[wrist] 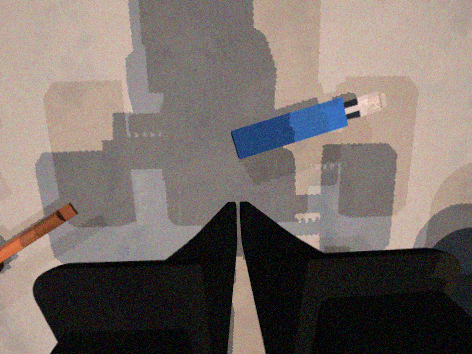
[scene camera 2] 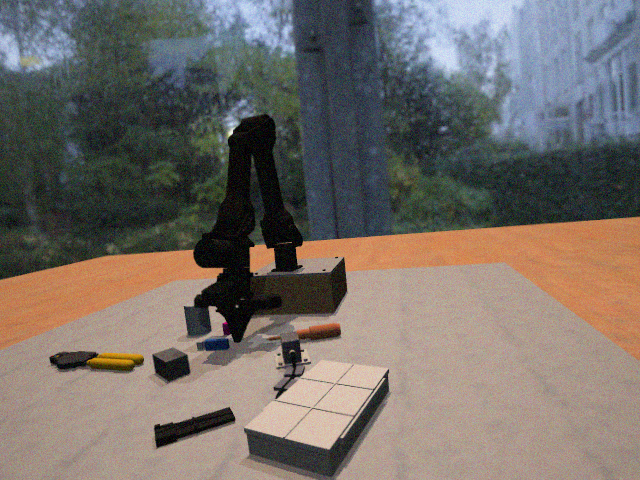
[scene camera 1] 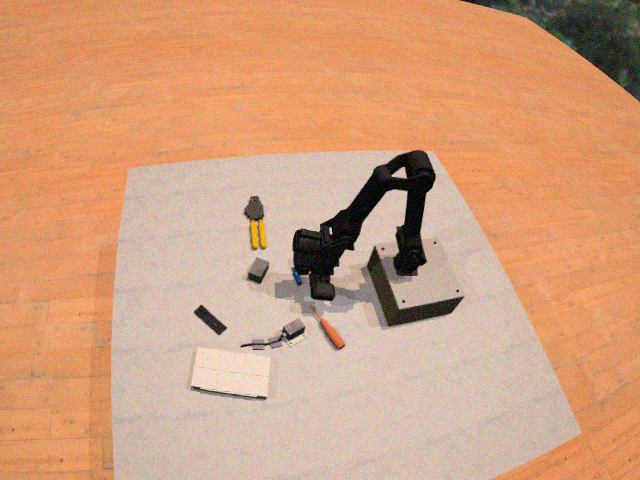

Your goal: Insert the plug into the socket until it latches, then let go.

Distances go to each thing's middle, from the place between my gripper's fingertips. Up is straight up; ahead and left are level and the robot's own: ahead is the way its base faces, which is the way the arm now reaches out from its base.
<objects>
The blue plug (wrist: pixel 328 116) is 40 mm ahead of my hand, 30 mm to the right of it and 10 mm above it. From my hand the other things lie so: black bar (scene camera 2: pixel 165 434) 280 mm ahead, 130 mm to the left, 10 mm above; then grey socket (scene camera 2: pixel 290 342) 160 mm to the left, 60 mm ahead, 20 mm above; then dark cube (scene camera 2: pixel 170 364) 150 mm ahead, 30 mm to the right, 20 mm above.
</objects>
